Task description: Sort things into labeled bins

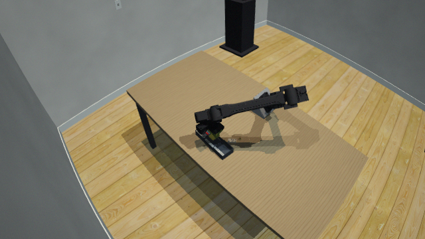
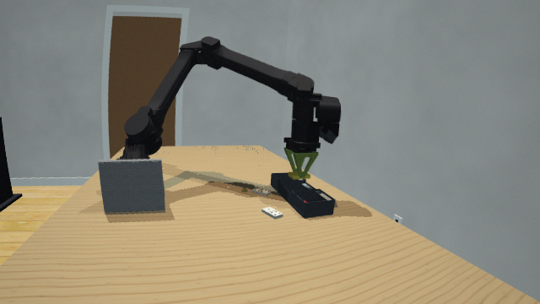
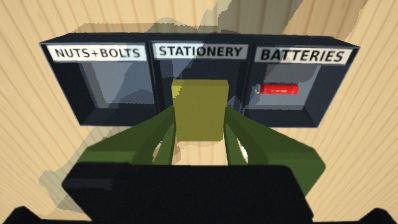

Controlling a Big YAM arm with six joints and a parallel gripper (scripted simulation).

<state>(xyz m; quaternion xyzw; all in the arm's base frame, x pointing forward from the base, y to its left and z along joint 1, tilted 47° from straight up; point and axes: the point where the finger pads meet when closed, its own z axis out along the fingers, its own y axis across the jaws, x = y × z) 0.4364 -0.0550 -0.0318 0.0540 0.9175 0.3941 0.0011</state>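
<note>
Now: the long black bin 5 cm below my hand. Round my hand: yellow block: 1 cm below; small nut: 12 cm behind, 9 cm to the left, 7 cm below; red battery: 8 cm to the right, 6 cm below, 2 cm behind.
</note>
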